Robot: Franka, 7 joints.
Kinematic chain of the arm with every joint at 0, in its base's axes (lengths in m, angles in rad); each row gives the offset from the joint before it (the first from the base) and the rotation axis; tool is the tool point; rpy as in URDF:
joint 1: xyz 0 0 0.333 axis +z
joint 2: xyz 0 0 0 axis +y
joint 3: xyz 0 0 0.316 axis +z
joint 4: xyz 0.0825 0 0 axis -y
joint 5: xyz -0.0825 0 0.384 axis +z
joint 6: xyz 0 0 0 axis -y
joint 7: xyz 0.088 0 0 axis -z
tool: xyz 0 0 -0.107 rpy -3.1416 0 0
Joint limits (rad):
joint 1: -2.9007..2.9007
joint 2: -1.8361..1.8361
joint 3: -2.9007..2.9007
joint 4: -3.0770..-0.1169
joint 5: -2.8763..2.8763
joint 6: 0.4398..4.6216
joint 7: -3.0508..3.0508
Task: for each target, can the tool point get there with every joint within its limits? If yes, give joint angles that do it. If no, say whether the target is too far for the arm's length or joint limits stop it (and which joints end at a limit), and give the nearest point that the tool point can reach.
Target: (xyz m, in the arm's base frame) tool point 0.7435 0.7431 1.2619
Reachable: no: too far | nearest point 0.4547 0.4544 0.9011 | short by 0.545 m
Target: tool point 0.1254 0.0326 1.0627
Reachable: yes | joints 1.6417 -0.8731 -0.1539 -1.4522 1.7895 2.7369 1.1170
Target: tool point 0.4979 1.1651 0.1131
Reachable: no: too far | nearest point 0.3322 0.7773 0.1863 | short by 0.428 m
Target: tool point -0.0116 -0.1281 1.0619
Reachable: yes | joints -0.8168 -0.7278 -0.0465 -1.5485 0.7331 3.3189 1.8638
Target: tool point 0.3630 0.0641 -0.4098
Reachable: no: joint limits stop it (at a limit: joint 2) | nearest point 0.3551 0.0627 -0.3551 | short by 0.055 m
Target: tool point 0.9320 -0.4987 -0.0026
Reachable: no: too far | nearest point 0.7209 -0.3858 0.0734 | short by 0.251 m
